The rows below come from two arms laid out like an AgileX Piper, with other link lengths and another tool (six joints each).
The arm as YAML. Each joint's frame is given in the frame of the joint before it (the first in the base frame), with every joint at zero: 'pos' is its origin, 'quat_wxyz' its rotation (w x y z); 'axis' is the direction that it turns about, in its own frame. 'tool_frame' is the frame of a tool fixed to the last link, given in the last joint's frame.
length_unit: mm
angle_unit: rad
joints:
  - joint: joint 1
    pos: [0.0, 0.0, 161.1]
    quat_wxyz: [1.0, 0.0, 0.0, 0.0]
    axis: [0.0, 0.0, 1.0]
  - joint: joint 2
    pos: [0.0, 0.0, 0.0]
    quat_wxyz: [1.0, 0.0, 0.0, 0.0]
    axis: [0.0, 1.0, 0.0]
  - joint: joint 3
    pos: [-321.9, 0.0, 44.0]
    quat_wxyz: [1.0, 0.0, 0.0, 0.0]
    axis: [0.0, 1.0, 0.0]
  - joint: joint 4
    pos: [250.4, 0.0, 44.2]
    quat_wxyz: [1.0, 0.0, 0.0, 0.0]
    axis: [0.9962, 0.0, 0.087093]
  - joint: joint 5
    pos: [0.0, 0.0, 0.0]
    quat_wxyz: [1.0, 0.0, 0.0, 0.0]
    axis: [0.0, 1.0, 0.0]
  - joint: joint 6
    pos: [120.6, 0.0, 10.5]
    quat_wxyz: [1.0, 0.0, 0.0, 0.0]
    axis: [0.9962, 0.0, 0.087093]
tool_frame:
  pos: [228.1, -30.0, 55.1]
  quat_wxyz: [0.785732, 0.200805, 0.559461, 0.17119]
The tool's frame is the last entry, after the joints.
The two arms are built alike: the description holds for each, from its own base.
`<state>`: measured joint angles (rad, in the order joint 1, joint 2, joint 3, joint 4, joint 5, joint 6); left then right.
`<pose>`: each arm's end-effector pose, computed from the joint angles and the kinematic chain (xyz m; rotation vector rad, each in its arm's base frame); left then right.
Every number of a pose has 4 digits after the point. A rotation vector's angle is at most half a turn.
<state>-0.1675 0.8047 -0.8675 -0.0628 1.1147 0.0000 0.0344 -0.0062 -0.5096 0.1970 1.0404 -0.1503</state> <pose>0.2730 -0.0957 0.2156 0.8165 2.1537 -0.0404 0.2086 0.0390 0.2515 0.3865 1.7608 0.4358</pose>
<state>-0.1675 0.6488 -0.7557 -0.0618 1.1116 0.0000 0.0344 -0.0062 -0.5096 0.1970 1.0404 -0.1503</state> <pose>0.2446 -0.0906 0.2046 0.8055 2.1087 -0.0283 0.2086 0.0390 0.2515 0.3865 1.7608 0.4358</pose>
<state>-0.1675 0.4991 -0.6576 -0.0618 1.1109 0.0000 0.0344 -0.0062 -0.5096 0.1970 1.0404 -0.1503</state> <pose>0.2224 -0.0868 0.1932 0.7930 2.0587 -0.0165 0.2086 0.0390 0.2515 0.3865 1.7608 0.4358</pose>
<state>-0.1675 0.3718 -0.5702 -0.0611 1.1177 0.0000 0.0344 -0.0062 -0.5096 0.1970 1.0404 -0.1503</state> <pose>0.2047 -0.0837 0.1765 0.7856 2.0270 -0.0085 0.2086 0.0390 0.2515 0.3865 1.7608 0.4358</pose>
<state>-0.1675 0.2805 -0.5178 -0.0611 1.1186 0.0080 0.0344 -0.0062 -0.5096 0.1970 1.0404 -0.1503</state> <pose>0.1963 -0.0826 0.1691 0.7854 1.9879 0.0024 0.2086 0.0390 0.2515 0.3865 1.7608 0.4358</pose>
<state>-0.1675 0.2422 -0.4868 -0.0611 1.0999 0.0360 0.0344 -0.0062 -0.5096 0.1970 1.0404 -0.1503</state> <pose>0.1958 -0.0833 0.1659 0.8087 1.9539 0.0179 0.2086 0.0390 0.2515 0.3865 1.7608 0.4358</pose>
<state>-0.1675 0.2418 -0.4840 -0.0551 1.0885 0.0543 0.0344 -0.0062 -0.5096 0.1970 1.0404 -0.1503</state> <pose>0.1979 -0.0823 0.1671 0.8275 1.9398 0.0335 0.2086 0.0390 0.2515 0.3865 1.7608 0.4358</pose>
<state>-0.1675 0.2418 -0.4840 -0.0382 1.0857 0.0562 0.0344 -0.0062 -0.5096 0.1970 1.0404 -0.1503</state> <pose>0.1995 -0.0776 0.1671 0.8334 1.9383 0.0545 0.2086 0.0390 0.2515 0.3865 1.7608 0.4358</pose>
